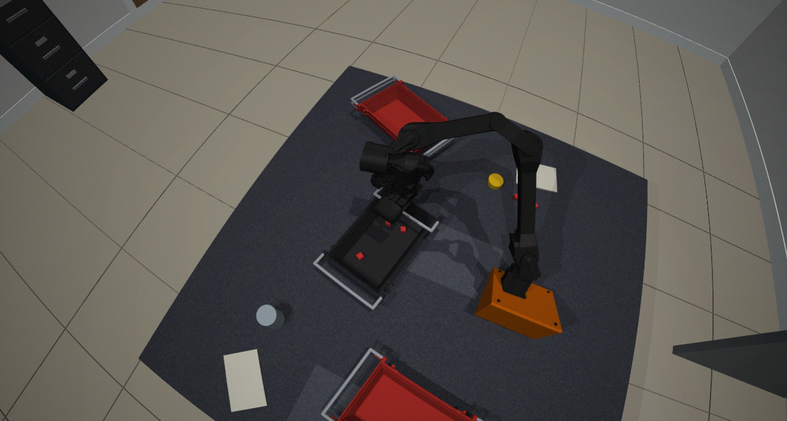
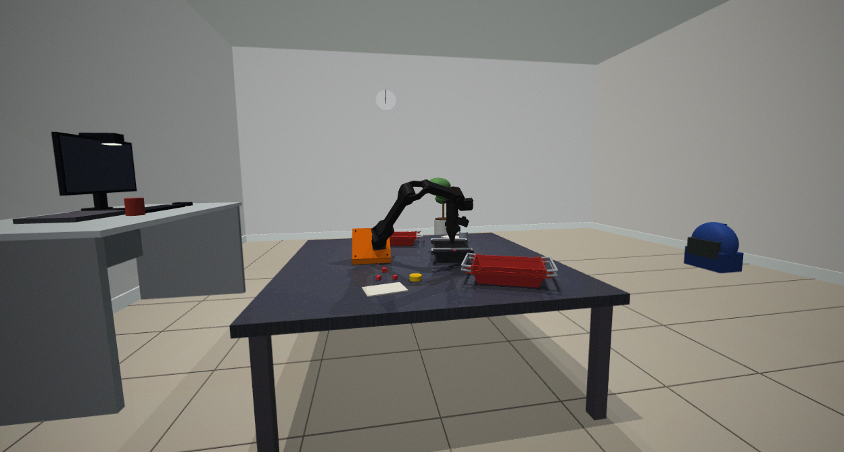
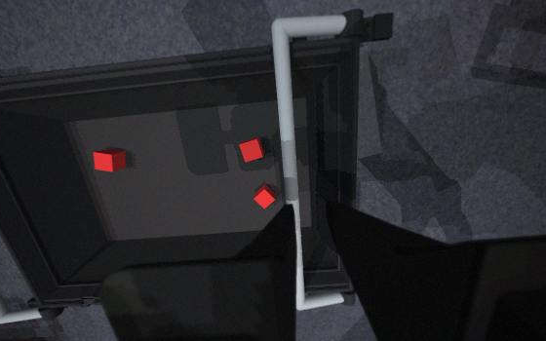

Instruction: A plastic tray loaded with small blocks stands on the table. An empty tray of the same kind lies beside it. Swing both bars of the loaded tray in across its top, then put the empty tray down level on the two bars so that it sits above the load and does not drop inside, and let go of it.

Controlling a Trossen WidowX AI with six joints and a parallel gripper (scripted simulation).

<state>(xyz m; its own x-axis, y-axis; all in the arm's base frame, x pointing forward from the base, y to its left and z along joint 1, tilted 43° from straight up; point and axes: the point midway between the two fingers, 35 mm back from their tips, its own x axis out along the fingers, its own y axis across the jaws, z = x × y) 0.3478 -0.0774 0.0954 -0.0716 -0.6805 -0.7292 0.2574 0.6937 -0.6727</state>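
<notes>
Now: gripper tip 520 mm to the right of the red tray, 200 mm past it and 50 mm above it. From my gripper tip the other things lie so: yellow disc: 240 mm behind, 230 mm to the right, 80 mm below; grey cylinder: 410 mm to the left, 210 mm ahead, 60 mm below.
</notes>
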